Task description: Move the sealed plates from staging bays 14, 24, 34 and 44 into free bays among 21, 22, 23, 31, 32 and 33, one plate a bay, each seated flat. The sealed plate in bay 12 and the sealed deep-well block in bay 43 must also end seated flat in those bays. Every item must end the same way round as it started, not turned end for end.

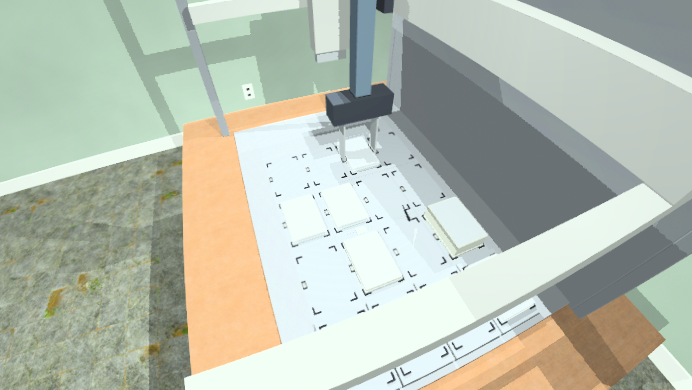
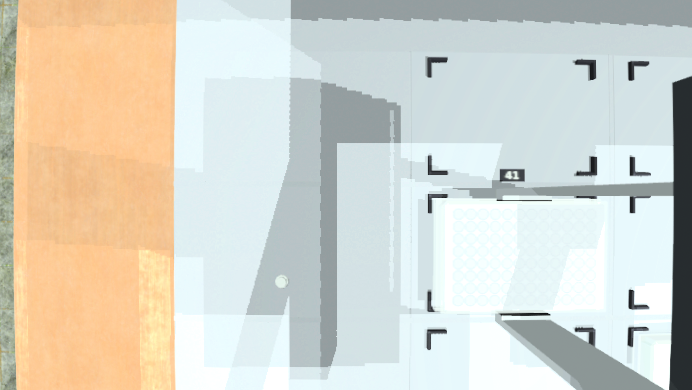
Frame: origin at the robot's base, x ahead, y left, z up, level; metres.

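Seen in the pictures: gripper, between the fingertips: [image 1: 357,153] [image 2: 519,255]; robot's base, origin of its link: [image 1: 267,164].
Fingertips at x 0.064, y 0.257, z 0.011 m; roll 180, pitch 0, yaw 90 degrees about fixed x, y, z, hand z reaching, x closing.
Note:
Offsets run from my fingertips to a thing's middle.
My gripper [image 1: 359,155] [image 2: 524,257] is low at the far end of the deck, its jaws shut on the long sides of a white sealed plate {dx +0.000, dy +0.000, dz +0.000 m} [image 1: 361,159] [image 2: 480,250]. The plate is level over bay 31, lined up with its corner brackets. It looks slightly raised; contact with the deck cannot be told. A second plate {dx +0.164, dy -0.107, dz -0.004 m} [image 1: 345,205] lies flat in bay 22. A third plate {dx +0.328, dy -0.107, dz -0.004 m} [image 1: 372,260] lies in bay 23. The bay 12 plate {dx +0.164, dy -0.214, dz -0.004 m} [image 1: 304,219] lies flat. The taller deep-well block {dx +0.328, dy +0.107, dz +0.010 m} [image 1: 457,224] stands in bay 43. Bays 24 and 34 are hidden behind the front beam.
A pale front beam [image 1: 400,320] crosses the near deck. A thin dark piece {dx +0.240, dy +0.028, dz -0.008 m} [image 1: 410,215] and a thin pale piece {dx +0.314, dy +0.010, dz -0.008 m} [image 1: 415,238] lie between bay 23 and the block. The pipetting stage [image 1: 327,30] hangs at the back. A large grey panel [image 1: 500,125] borders the right side.

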